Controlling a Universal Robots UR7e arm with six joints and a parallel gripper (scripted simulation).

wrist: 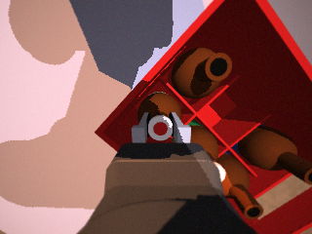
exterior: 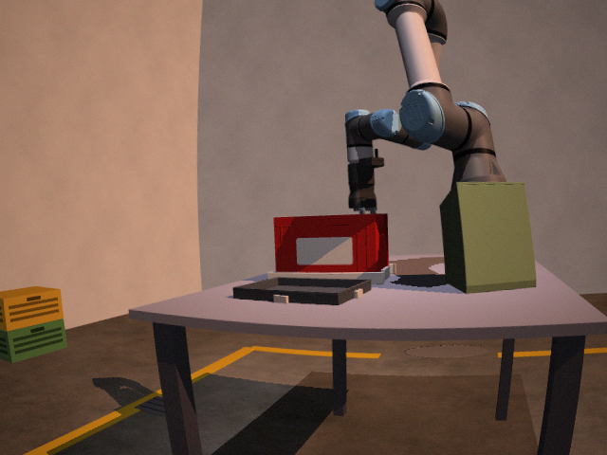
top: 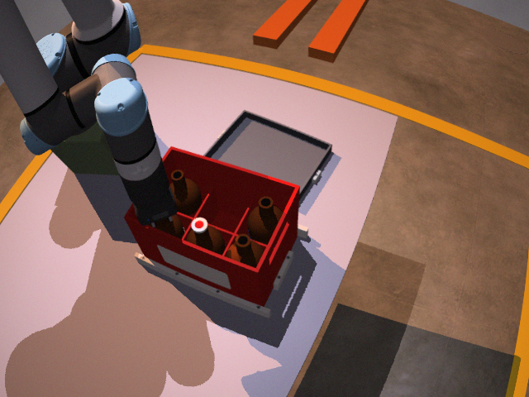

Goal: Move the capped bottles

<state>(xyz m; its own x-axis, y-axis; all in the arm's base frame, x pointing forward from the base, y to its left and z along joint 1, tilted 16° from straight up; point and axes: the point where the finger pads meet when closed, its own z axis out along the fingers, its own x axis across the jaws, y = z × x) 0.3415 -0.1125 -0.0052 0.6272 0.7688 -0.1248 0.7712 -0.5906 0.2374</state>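
The capped brown bottle lies 60 mm below my hand. Also, from my hand: red crate (80 mm ahead, 50 mm to the left, 60 mm below); open bottle (10 mm behind, 80 mm to the left, 60 mm below); dark tray (50 mm ahead, 320 mm to the left, 130 mm below).
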